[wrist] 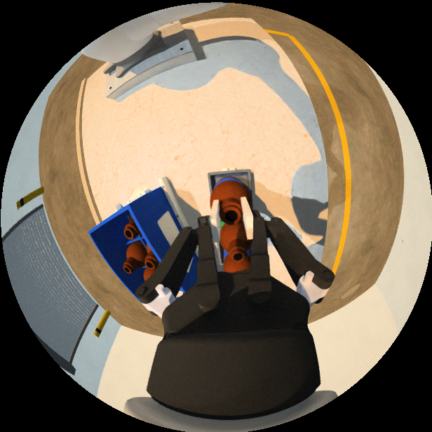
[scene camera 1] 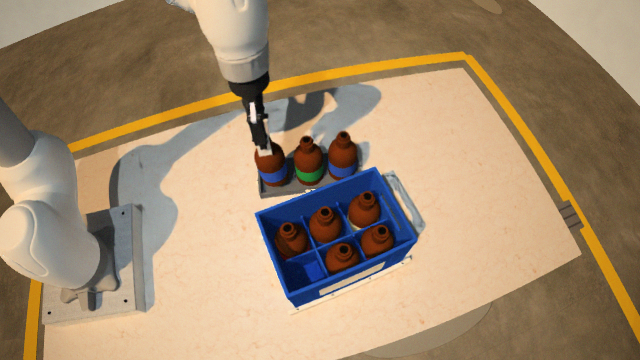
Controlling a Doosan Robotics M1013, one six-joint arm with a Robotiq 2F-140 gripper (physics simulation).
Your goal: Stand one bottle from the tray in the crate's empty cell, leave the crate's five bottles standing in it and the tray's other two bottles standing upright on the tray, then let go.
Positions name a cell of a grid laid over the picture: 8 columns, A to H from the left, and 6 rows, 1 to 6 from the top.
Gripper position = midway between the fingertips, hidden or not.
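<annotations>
My gripper is visible in the wrist view (E3), a green-banded bottle in the wrist view (E4) and a blue-banded brown bottle in the wrist view (E3). The gripper also appears in scene camera 1 (D3), the green-banded bottle in scene camera 1 (D3) and the blue-banded brown bottle in scene camera 1 (D3).
</annotations>
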